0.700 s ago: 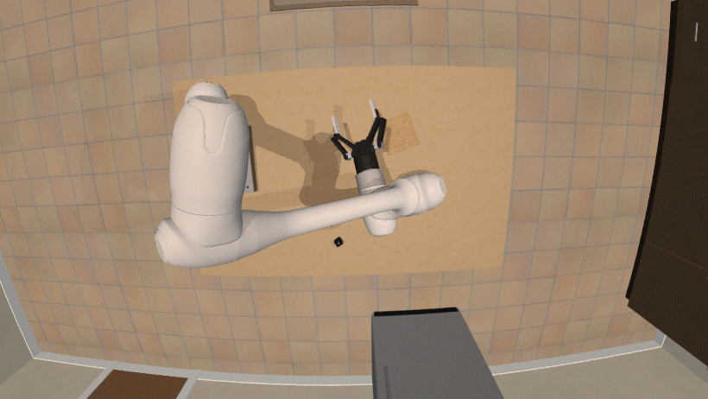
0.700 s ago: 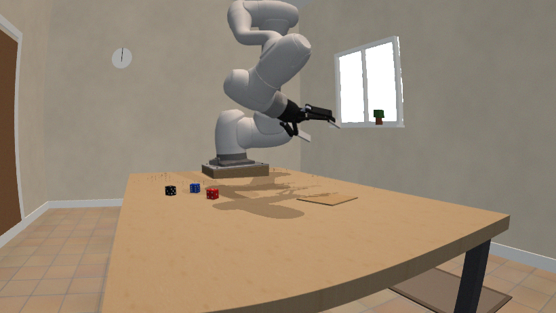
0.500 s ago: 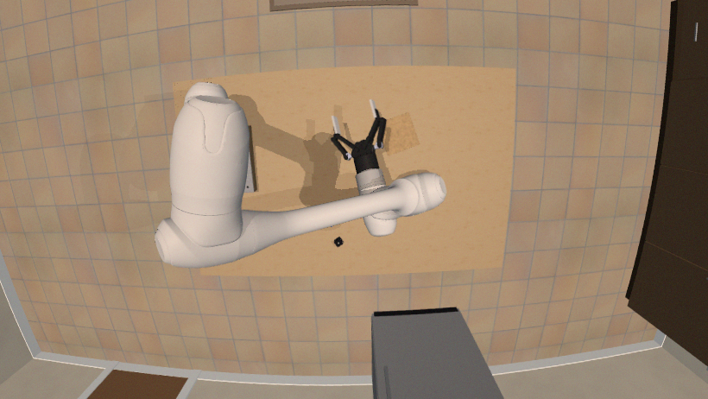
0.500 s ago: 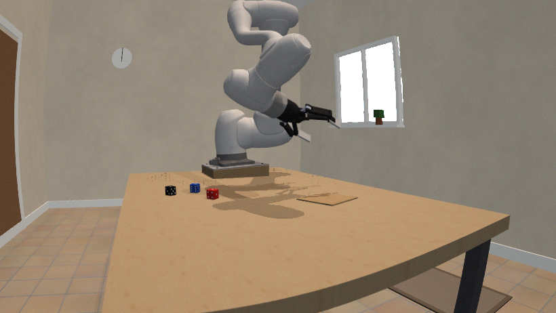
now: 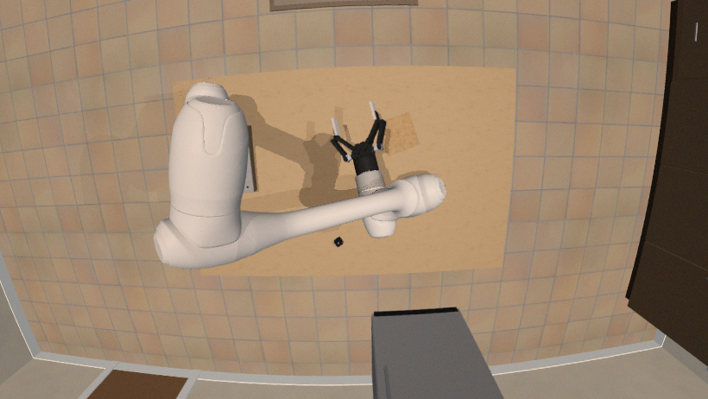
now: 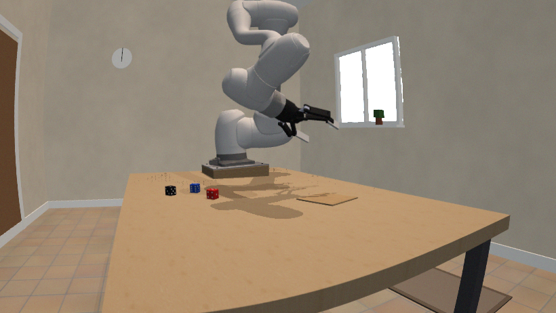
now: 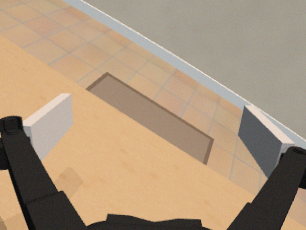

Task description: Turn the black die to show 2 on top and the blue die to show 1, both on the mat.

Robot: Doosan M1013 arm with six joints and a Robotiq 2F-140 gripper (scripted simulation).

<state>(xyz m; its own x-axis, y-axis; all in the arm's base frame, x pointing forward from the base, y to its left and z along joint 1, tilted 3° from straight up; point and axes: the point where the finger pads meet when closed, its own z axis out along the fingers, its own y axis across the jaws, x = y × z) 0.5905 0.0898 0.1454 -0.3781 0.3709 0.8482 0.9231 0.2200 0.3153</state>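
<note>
The blue die lies 430 mm to the right of my hand, 190 mm below it and 180 mm behind it. From my hand the other things lie so: red die: 410 mm to the right, 190 mm below, 40 mm behind; then black die: 520 mm to the right, 190 mm below, 160 mm behind; then cork mat: 210 mm below, 170 mm ahead, 110 mm to the right.
</note>
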